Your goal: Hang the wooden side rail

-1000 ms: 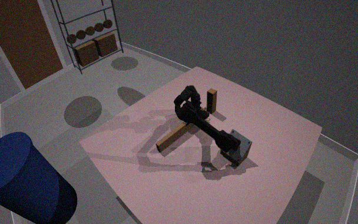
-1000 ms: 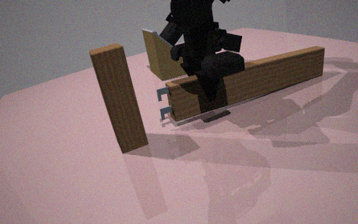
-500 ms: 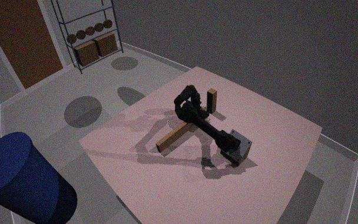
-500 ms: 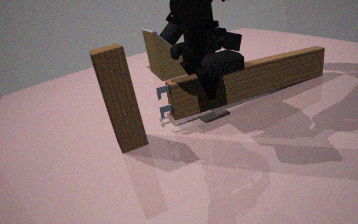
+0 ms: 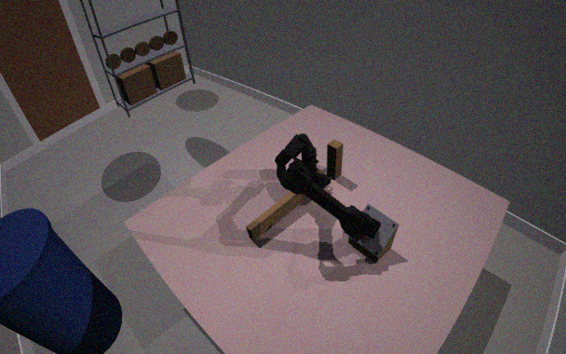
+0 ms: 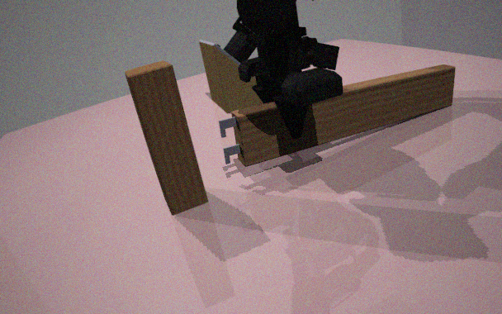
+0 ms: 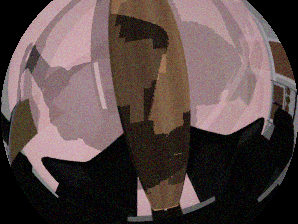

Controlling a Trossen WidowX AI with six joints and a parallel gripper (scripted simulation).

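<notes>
The headboard post lies 17 cm to the right of my gripper tip and 4 cm above it.
</notes>
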